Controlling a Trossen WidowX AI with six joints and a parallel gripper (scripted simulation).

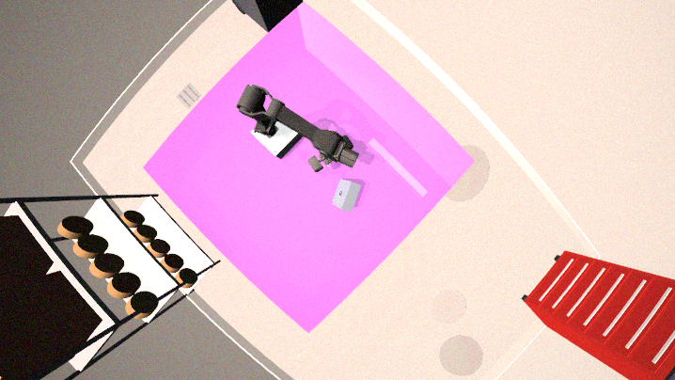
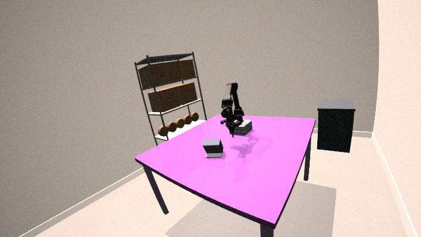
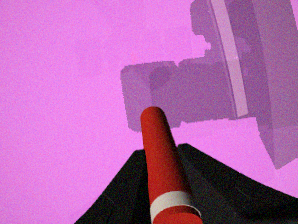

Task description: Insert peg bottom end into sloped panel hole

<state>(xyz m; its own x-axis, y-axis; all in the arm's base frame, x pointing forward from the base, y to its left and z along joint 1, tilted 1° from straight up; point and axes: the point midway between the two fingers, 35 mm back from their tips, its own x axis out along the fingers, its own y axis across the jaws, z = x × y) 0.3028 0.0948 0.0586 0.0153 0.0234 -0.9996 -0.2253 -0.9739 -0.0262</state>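
Now: gripper tip 160 mm short of the grey sloped panel, 80 mm to the left of it and 50 mm above it. The rest, counted from my gripper tip: red round peg: 20 mm above.
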